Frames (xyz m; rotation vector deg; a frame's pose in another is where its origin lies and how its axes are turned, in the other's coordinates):
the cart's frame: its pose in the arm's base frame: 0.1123 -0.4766 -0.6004 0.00 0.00 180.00
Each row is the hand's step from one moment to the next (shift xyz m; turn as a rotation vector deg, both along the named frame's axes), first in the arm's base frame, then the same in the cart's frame.
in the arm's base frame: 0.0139 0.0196 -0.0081 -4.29 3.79 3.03
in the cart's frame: -0.0139 -0.0196 -0.0081 4.29 -3.79 3.03
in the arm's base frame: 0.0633 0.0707 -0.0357 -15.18 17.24 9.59
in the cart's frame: -0.0633 -0.0707 -0.0357 15.18 -17.24 9.59
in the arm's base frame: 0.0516 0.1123 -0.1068 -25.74 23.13 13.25
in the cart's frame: -0.0516 -0.1123 -0.1068 25.74 -23.13 13.25
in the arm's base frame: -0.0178 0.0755 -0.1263 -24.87 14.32 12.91
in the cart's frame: 0.0178 -0.0755 -0.1263 24.87 -14.32 12.91
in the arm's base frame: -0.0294 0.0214 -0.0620 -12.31 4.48 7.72
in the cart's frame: 0.0294 -0.0214 -0.0620 12.31 -4.48 7.72
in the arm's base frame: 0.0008 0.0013 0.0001 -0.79 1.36 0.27
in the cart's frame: -0.0008 -0.0013 0.0001 0.79 -1.36 0.27
